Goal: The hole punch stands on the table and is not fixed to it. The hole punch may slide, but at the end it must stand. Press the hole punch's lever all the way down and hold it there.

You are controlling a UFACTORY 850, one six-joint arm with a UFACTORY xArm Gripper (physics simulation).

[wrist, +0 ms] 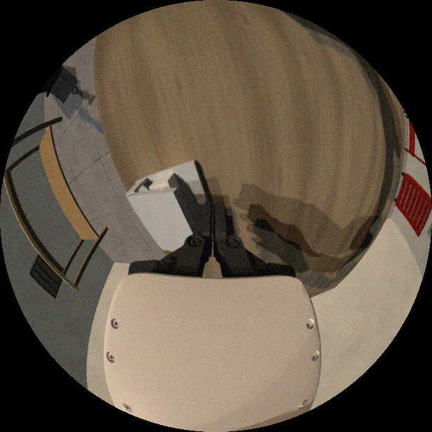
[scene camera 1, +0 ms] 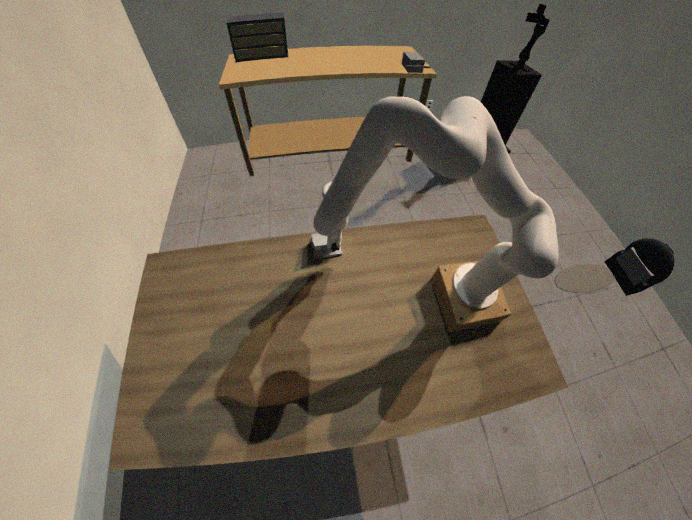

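The hole punch (scene camera 1: 319,243) (wrist: 162,220) stands upright on the wooden table (scene camera 1: 369,290) (wrist: 225,100), near the table's far edge in the scene view. It has a pale, flat-topped lever over a light base, with dark parts at its near end in the wrist view. My gripper (scene camera 1: 335,247) (wrist: 212,213) is shut and empty. Its fingertips are low, right beside the punch in both views, and one black finger overlaps the punch's dark side in the wrist view. Whether they touch it, and how far down the lever is, I cannot tell.
The arm's wooden base block (scene camera 1: 452,313) stands on the right part of the table. Beyond the table are a workbench (scene camera 1: 341,62) with a drawer box (scene camera 1: 258,40) and a black pedestal (scene camera 1: 510,92). A pale wall (scene camera 1: 72,167) rises at the left.
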